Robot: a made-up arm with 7 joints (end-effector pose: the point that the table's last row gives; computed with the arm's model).
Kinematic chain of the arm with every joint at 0, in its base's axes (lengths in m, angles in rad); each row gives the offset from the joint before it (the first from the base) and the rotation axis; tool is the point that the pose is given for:
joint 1: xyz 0 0 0.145 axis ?
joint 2: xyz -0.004 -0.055 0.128 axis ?
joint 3: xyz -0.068 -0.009 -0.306 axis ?
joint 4: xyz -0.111 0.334 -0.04 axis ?
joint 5: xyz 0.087 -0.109 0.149 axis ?
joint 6: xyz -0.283 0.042 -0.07 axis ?
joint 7: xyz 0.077 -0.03 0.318 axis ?
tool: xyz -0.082 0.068 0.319
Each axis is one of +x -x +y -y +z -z.
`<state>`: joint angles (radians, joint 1 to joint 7).
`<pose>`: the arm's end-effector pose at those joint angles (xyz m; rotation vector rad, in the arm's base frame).
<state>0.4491 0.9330 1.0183 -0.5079 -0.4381 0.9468 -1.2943</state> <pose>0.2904 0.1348 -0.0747 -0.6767 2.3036 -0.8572</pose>
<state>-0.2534 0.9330 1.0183 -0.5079 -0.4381 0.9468 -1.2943</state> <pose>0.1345 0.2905 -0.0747 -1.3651 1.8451 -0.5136</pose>
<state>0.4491 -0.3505 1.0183 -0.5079 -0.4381 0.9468 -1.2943</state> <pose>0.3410 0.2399 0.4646 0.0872 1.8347 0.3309</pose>
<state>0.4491 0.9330 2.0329 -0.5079 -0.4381 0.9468 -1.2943</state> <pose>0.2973 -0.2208 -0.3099 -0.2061 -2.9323 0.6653</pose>
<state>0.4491 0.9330 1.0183 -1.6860 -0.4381 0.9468 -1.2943</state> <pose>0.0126 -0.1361 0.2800 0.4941 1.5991 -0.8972</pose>
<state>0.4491 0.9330 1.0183 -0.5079 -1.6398 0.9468 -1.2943</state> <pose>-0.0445 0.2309 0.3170 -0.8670 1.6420 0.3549</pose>
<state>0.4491 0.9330 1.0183 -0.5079 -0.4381 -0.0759 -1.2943</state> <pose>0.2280 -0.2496 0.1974 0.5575 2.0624 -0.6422</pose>
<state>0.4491 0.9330 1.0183 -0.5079 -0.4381 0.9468 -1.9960</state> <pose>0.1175 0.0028 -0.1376 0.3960 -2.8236 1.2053</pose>
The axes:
joint 1: -z
joint 2: -x
joint 3: +y
joint 4: -x
joint 5: -z
joint 6: -x
joint 7: -y

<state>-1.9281 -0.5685 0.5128 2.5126 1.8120 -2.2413 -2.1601</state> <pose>-0.3103 -0.3273 0.3978 -1.3340 -0.0426 2.6671</pose>
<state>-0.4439 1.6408 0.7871 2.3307 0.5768 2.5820 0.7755</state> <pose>-0.2100 -0.3164 0.4793 -0.1409 -0.4195 0.1700</pose>
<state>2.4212 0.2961 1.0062 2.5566 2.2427 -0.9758 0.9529</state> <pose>0.3198 0.4623 -0.4130 -1.8552 -0.5096 -0.3111</pose>
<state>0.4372 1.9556 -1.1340 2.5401 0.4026 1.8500 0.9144</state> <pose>-0.2418 -0.6034 0.6707 0.2587 -0.1129 0.6870</pose>
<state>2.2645 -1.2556 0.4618 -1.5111 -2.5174 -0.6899 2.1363</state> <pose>0.5670 -0.5060 0.1541 -0.0496 1.6527 -1.2676</pose>
